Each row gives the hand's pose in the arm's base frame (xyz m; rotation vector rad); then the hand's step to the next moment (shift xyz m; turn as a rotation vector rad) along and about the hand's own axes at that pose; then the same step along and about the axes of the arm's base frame.
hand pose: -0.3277 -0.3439 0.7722 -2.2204 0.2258 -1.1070
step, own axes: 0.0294 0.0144 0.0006 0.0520 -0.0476 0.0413
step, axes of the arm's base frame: 0.0208 -0.0231 0.0102 0.0585 0.0349 0.0450
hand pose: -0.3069 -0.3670 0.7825 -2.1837 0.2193 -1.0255
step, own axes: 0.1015 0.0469 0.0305 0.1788 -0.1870 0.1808
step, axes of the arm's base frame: 0.0968 -0.0614 0.0175 0.2264 0.1578 0.1533
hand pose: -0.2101 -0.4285 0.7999 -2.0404 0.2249 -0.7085
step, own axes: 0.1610 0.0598 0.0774 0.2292 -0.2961 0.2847
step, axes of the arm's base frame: 0.1822 -0.0448 -0.0169 0.3135 0.2714 0.2221
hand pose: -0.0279 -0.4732 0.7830 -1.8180 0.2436 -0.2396
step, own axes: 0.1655 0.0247 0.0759 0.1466 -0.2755 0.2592
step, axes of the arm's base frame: 0.1792 0.0159 -0.0372 0.2263 0.2666 0.2057
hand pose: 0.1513 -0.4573 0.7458 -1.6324 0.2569 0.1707
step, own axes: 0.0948 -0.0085 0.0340 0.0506 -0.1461 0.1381
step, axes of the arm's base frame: 0.0950 0.0284 -0.0195 0.0939 0.1437 0.1162
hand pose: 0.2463 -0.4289 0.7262 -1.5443 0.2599 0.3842
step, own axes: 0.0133 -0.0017 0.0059 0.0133 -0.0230 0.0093
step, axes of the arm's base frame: 0.0124 0.0069 -0.0036 0.0206 0.0106 0.0159
